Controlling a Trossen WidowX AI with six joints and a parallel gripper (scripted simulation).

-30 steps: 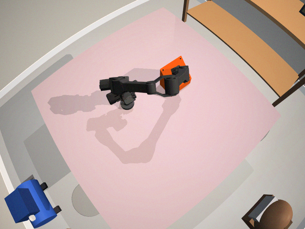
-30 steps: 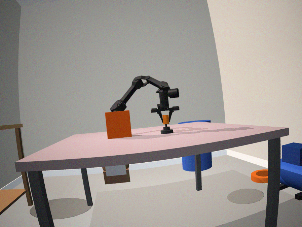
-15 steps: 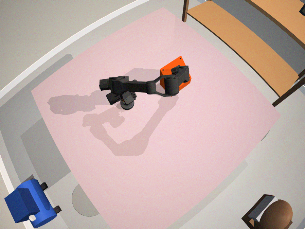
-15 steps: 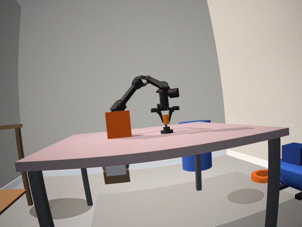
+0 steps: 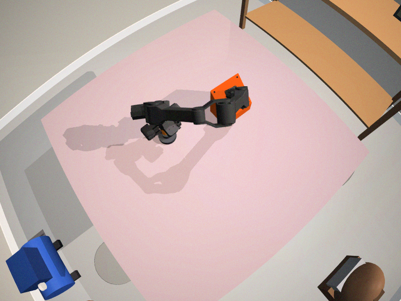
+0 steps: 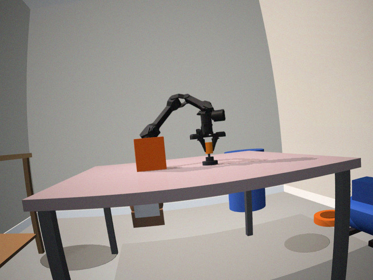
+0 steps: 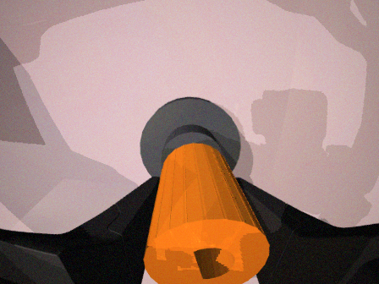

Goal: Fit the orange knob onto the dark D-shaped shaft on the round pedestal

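Right now my gripper tip is 20 mm below the orange knob. From my gripper tip the other things lie so: pedestal: 40 mm below.
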